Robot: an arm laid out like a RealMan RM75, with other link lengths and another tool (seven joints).
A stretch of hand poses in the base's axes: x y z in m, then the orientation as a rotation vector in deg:
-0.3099 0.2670 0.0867 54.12 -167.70 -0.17
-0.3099 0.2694 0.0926 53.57 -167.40 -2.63
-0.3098 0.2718 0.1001 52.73 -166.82 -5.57
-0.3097 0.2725 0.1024 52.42 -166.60 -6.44
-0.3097 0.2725 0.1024 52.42 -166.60 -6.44
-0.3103 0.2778 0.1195 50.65 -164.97 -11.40
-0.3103 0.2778 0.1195 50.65 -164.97 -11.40
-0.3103 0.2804 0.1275 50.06 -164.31 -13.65
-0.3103 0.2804 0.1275 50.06 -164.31 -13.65
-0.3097 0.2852 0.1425 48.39 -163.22 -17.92
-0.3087 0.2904 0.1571 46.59 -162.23 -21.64
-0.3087 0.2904 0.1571 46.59 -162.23 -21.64
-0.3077 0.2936 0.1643 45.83 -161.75 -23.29
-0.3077 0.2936 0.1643 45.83 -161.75 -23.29
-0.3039 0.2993 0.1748 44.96 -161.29 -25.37
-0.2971 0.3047 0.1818 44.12 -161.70 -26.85
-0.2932 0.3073 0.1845 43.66 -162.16 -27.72
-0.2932 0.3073 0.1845 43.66 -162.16 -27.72
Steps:
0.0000 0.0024 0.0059 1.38 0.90 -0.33
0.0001 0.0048 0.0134 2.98 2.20 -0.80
0.0002 0.0055 0.0157 3.44 2.63 -0.97
0.0002 0.0055 0.0157 3.44 2.63 -0.97
-0.0004 0.0108 0.0328 6.01 5.39 -1.87
-0.0004 0.0108 0.0328 6.01 5.39 -1.87
-0.0004 0.0134 0.0408 7.26 6.47 -2.17
-0.0004 0.0134 0.0408 7.26 6.47 -2.17
0.0002 0.0182 0.0558 9.65 8.44 -3.11
0.0012 0.0234 0.0704 11.76 10.21 -4.16
0.0012 0.0234 0.0704 11.76 10.21 -4.16
0.0022 0.0266 0.0776 12.71 10.99 -4.60
0.0022 0.0266 0.0776 12.71 10.99 -4.60
0.0060 0.0323 0.0881 13.95 11.80 -5.12
0.0128 0.0377 0.0951 14.98 11.72 -5.77
0.0167 0.0403 0.0978 15.63 11.45 -6.17
0.0167 0.0403 0.0978 15.63 11.45 -6.17

